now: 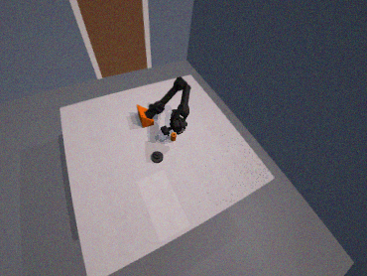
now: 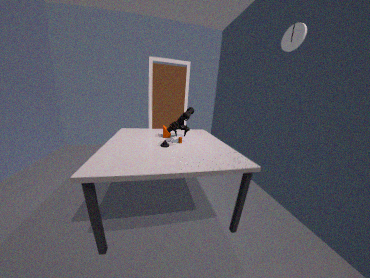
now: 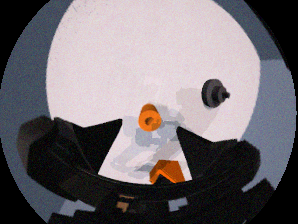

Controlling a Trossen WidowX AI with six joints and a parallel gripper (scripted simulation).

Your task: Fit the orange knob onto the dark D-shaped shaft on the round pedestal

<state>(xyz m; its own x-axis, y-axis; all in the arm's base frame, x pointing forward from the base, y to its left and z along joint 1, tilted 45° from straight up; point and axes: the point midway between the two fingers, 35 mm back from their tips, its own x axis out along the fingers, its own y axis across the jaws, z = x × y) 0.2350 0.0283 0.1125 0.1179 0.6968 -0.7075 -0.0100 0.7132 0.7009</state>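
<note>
Now: the orange knob 4 cm below my gripper tip. Round my gripper tip: dark round pedestal 18 cm to the right, 9 cm ahead, 4 cm below.
</note>
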